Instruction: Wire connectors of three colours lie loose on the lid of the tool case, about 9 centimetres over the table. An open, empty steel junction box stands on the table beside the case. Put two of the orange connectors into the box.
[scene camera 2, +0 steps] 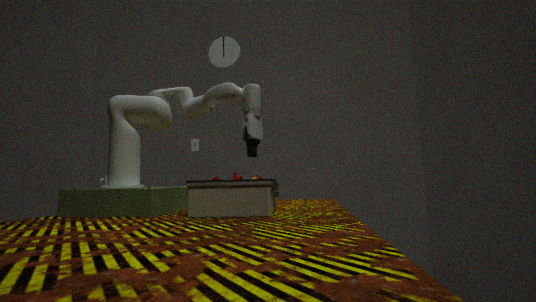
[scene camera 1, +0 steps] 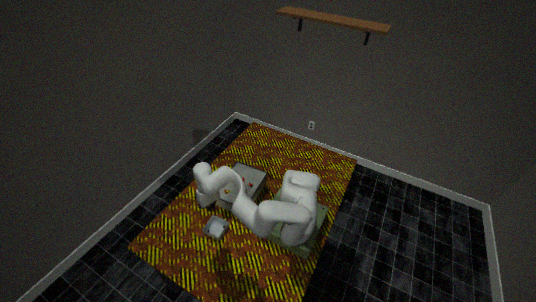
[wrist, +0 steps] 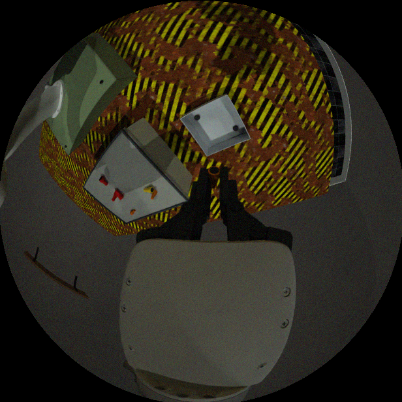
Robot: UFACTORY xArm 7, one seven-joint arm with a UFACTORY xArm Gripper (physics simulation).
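Places are measured from the arm's base along level axes (x ahead, y left, z up), in millimetres.
Pixels of known places: gripper, fingertip midpoint: (scene camera 2: 252,156) (scene camera 1: 211,209); arm's base at its link origin: (scene camera 2: 123,187).
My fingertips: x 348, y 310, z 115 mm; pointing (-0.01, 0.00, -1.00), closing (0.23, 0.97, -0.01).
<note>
For each thing: its top centre in the pictures, then the offset to it from my fingertips. Level surfaces: height alone.
- tool case at its top centre: (scene camera 2: 240,180) (scene camera 1: 239,182) 51 mm ahead, 273 mm right, 100 mm down
- steel junction box at its top centre: (scene camera 1: 215,225) 2 mm back, 2 mm right, 156 mm down
- table at its surface level: 194 mm down
My gripper (scene camera 2: 252,154) (wrist: 215,178) is shut on an orange connector (wrist: 214,171), upright between the fingertips. It is well above lid height, beside the tool case (scene camera 1: 253,176) (scene camera 2: 230,201) (wrist: 131,162) on the junction-box side. In scene camera 1 the arm hides the fingertips. The steel junction box (scene camera 1: 216,229) (wrist: 215,124) stands open and empty on the table, ahead of the fingertips in the wrist view. On the lid lie an orange connector (wrist: 154,194) touching or close to a yellow connector (wrist: 148,189), another small orange connector (wrist: 132,212) near the lid's edge, and red connectors (wrist: 103,180) (wrist: 117,194).
The green base block (scene camera 2: 105,202) (wrist: 82,95) carries the arm, next to the case. The table (scene camera 1: 175,250) (scene camera 2: 200,260) has a yellow-black striped, rust-brown top. A wooden wall shelf (scene camera 1: 332,20) (wrist: 56,278) hangs far off. A round clock (scene camera 2: 224,52) is on the wall.
</note>
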